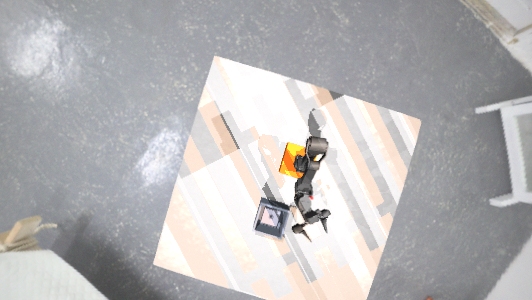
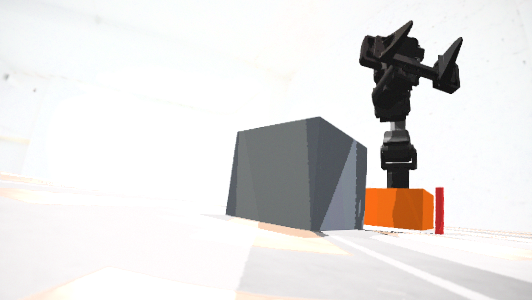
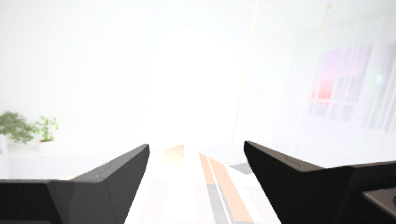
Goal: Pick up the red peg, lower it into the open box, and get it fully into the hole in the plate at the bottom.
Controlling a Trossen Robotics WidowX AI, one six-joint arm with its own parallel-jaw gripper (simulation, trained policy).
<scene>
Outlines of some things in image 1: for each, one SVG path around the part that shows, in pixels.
A grey box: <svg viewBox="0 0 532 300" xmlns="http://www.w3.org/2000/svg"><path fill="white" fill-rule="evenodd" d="M261 197L252 231L282 240L290 209L286 204ZM265 206L281 211L277 226L261 222Z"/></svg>
</scene>
